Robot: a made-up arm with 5 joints. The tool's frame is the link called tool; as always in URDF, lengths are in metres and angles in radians. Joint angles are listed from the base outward.
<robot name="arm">
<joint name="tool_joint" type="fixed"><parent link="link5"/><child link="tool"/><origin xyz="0 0 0" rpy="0 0 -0.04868"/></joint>
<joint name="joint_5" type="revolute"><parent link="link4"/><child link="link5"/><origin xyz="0 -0.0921 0.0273" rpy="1.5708 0 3.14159"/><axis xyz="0 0 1"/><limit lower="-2.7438" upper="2.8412"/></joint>
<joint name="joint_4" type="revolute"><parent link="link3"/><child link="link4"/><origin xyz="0.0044 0.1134 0" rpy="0 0 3.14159"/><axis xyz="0 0 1"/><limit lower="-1.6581" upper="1.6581"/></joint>
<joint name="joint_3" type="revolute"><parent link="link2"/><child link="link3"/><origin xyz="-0.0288 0.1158 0" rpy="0 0 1.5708"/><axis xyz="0 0 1"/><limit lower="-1.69" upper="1.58"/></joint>
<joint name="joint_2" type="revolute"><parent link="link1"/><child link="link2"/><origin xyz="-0.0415 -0.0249 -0.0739" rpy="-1.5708 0 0"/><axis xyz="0 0 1"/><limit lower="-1.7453" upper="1.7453"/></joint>
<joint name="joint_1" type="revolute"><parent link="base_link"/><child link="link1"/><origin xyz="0.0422 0 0.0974" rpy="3.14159 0 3.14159"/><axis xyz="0 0 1"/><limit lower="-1.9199" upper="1.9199"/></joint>
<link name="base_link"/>
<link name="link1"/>
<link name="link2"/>
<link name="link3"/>
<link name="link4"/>
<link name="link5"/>
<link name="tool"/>
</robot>
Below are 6 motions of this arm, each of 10 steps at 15 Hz.
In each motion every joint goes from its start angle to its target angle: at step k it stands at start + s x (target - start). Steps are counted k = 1, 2, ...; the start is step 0. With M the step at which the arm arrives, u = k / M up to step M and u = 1 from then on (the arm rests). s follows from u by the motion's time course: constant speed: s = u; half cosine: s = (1 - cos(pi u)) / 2; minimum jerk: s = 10 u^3 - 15 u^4 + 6 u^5.
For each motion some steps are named. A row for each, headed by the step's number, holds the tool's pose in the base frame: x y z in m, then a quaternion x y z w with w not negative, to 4 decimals.
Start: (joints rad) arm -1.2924 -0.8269 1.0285 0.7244 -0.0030
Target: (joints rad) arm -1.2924 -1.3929 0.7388 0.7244 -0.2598
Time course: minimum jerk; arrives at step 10
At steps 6, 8, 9, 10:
6: 0.0766 0.1290 0.2543 0.3970 -0.4180 0.4150 0.7039
8: 0.0719 0.1127 0.2807 0.4727 -0.4656 0.3583 0.6568
9: 0.0708 0.1089 0.2854 0.4869 -0.4735 0.3474 0.6466
10: 0.0706 0.1082 0.2862 0.4893 -0.4748 0.3455 0.6448

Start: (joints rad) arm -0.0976 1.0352 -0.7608 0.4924 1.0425
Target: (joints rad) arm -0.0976 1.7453 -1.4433 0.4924 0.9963
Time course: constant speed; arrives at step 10
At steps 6, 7, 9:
6: 0.3753 0.0350 0.0620 -0.1614 -0.3480 0.4683 0.7959
7: 0.3736 0.0349 0.0532 -0.1601 -0.3472 0.4668 0.7975
9: 0.3685 0.0344 0.0359 -0.1574 -0.3456 0.4636 0.8005

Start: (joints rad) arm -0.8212 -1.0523 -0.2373 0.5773 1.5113
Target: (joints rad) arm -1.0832 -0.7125 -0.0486 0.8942 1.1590
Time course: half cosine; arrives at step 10
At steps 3, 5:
3: 0.0912 0.0624 0.4133 -0.2214 -0.8410 0.4471 0.2095
5: 0.1062 0.0940 0.3926 -0.1334 -0.7906 0.5378 0.2608

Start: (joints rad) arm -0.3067 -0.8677 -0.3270 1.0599 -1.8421
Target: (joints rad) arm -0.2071 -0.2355 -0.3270 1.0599 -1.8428
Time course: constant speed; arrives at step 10
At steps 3, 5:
3: 0.1765 0.0407 0.3726 0.6076 -0.3216 -0.5245 0.5023
5: 0.2011 0.0442 0.3585 0.5628 -0.3051 -0.5602 0.5257

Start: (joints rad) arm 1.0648 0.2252 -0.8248 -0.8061 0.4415
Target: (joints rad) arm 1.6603 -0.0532 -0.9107 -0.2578 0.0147
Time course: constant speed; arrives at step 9
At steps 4, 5, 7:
4: 0.0884 -0.1775 0.4543 -0.6882 -0.7150 -0.0657 0.1041
5: 0.0757 -0.1753 0.4582 -0.6940 -0.7076 -0.0774 0.1085
7: 0.0518 -0.1676 0.4650 -0.7050 -0.6924 -0.1028 0.1140

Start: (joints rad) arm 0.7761 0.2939 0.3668 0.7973 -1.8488
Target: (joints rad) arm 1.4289 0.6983 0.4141 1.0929 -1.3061
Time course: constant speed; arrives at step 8
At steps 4, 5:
4: 0.1226 -0.1535 0.0854 -0.0337 0.1256 -0.9704 0.2033
5: 0.1065 -0.1515 0.0797 -0.0328 0.1731 -0.9648 0.1952

